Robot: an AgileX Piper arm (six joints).
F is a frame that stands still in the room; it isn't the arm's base.
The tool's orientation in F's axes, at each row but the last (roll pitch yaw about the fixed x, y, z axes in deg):
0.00 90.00 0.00
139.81 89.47 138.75
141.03 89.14 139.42
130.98 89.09 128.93
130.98 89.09 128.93
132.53 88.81 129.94
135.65 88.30 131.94
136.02 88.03 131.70
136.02 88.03 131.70
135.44 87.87 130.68
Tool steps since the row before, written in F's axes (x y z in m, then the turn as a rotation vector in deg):
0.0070 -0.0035 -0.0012 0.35 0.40 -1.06
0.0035 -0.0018 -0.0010 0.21 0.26 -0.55
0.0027 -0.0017 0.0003 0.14 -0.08 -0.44
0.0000 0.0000 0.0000 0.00 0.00 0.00
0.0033 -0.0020 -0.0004 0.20 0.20 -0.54
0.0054 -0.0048 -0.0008 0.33 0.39 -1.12
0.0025 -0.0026 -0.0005 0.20 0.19 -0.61
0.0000 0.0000 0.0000 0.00 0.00 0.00
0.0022 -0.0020 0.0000 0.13 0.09 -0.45
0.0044 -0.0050 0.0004 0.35 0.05 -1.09
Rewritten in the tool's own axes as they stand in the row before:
0.0012 -0.0035 0.0070 1.06 0.40 0.35
0.0010 -0.0017 0.0035 0.55 0.26 0.21
-0.0003 -0.0016 0.0027 0.44 -0.08 0.15
0.0000 0.0000 0.0000 0.00 0.00 0.00
0.0003 -0.0019 0.0034 0.54 0.20 0.20
0.0007 -0.0046 0.0056 1.12 0.39 0.33
0.0004 -0.0024 0.0027 0.61 0.19 0.20
0.0000 0.0000 0.0000 0.00 0.00 0.00
-0.0001 -0.0018 0.0023 0.45 0.09 0.13
-0.0006 -0.0046 0.0048 1.08 0.05 0.37

